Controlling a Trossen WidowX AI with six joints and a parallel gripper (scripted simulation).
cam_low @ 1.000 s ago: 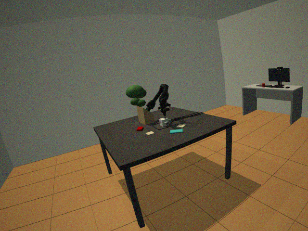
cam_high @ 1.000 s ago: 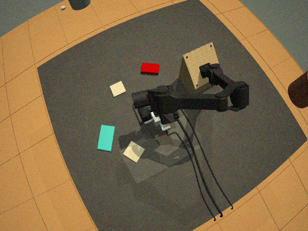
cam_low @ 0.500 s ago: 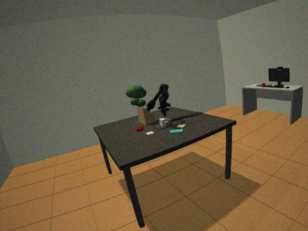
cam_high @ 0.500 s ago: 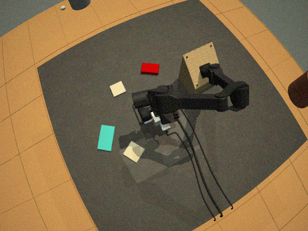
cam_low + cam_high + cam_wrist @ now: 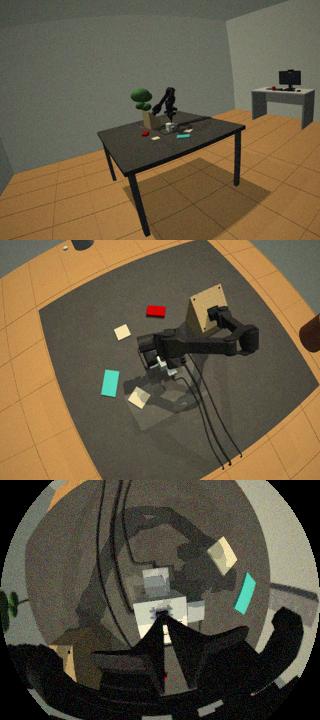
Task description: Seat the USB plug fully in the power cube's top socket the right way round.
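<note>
Right now my gripper tip is 1 cm above the dark USB plug. From my gripper tip the other things lie so: red block: 29 cm to the right, 9 cm below, 9 cm behind; then cream tile: 19 cm ahead, 10 cm below, 8 cm to the left; then teal block: 28 cm ahead, 10 cm below, 5 cm to the right.
</note>
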